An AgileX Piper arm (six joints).
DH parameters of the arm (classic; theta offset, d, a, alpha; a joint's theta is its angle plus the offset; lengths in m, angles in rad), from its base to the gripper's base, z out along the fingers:
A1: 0 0.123 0 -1.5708
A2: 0.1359 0 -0.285 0
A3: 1.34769 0 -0.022 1.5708
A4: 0 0.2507 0 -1.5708
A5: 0 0 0 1.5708
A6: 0 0.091 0 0
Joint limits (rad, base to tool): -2.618..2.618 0..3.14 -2.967..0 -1.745..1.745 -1.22..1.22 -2.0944..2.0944
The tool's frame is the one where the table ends.
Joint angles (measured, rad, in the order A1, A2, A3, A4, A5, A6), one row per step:
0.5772, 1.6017, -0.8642, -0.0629, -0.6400, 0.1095
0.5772, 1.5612, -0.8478, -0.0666, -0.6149, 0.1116
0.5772, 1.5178, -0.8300, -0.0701, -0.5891, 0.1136
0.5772, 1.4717, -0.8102, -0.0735, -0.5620, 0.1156
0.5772, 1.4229, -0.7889, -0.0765, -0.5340, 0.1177
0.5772, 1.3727, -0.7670, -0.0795, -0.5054, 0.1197
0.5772, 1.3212, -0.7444, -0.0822, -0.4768, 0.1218
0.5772, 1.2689, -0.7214, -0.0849, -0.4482, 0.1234
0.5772, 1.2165, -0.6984, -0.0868, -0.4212, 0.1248
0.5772, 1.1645, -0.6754, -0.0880, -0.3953, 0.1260
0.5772, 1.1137, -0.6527, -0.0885, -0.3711, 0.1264
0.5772, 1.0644, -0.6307, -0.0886, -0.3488, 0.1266
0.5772, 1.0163, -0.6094, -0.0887, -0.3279, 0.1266
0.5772, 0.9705, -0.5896, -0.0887, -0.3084, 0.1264
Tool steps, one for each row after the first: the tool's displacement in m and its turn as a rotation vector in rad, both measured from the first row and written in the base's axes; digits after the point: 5 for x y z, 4 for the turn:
-0.00695, -0.00444, 0.00675, -0.0021, -0.0001, 0.0009
-0.01458, -0.00934, 0.01359, -0.0038, -0.0010, 0.0014
-0.02292, -0.01475, 0.02011, -0.0058, -0.0013, 0.0017
-0.03192, -0.02064, 0.02639, -0.0074, -0.0018, 0.0015
-0.04131, -0.02680, 0.03225, -0.0090, -0.0025, 0.0010
-0.05105, -0.03323, 0.03764, -0.0100, -0.0035, 0.0003
-0.06104, -0.03983, 0.04245, -0.0112, -0.0051, -0.0006
-0.07108, -0.04651, 0.04674, -0.0110, -0.0079, -0.0019
-0.08106, -0.05319, 0.05035, -0.0099, -0.0110, -0.0036
-0.09082, -0.05973, 0.05324, -0.0085, -0.0148, -0.0054
-0.10025, -0.06607, 0.05556, -0.0062, -0.0193, -0.0072
-0.10939, -0.07221, 0.05737, -0.0035, -0.0247, -0.0090
-0.11801, -0.07800, 0.05878, -0.0005, -0.0306, -0.0107

